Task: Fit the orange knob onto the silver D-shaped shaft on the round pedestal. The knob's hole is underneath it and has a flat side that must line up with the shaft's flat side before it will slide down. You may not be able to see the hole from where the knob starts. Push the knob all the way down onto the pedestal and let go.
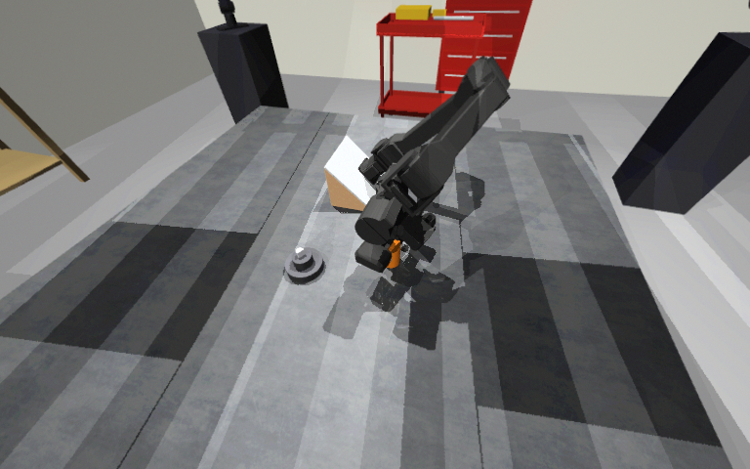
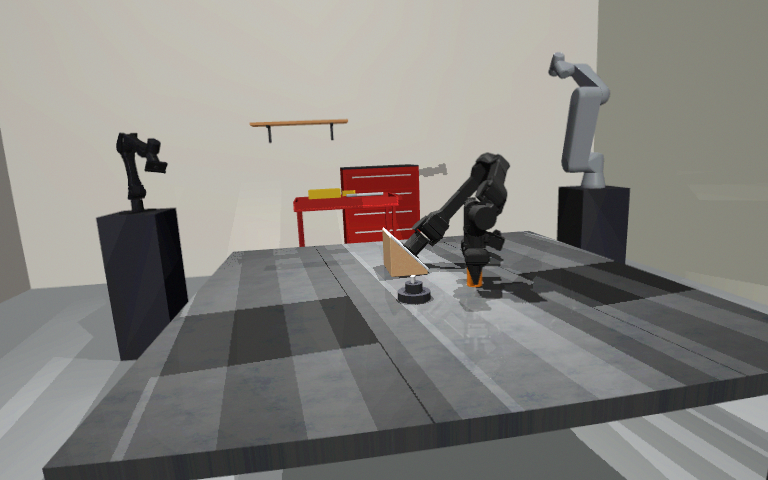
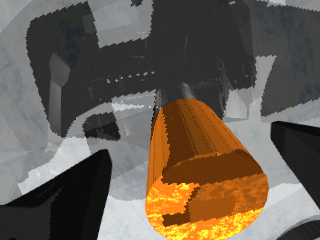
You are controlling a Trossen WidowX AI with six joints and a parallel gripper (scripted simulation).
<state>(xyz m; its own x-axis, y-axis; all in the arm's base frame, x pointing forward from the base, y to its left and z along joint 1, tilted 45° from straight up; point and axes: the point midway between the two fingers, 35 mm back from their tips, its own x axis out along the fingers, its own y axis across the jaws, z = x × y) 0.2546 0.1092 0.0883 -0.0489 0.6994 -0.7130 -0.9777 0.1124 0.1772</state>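
Now: the orange knob 30 mm above my gripper tip. Also, from my gripper tip: round pedestal: 180 mm to the right, 70 mm ahead, 20 mm above.
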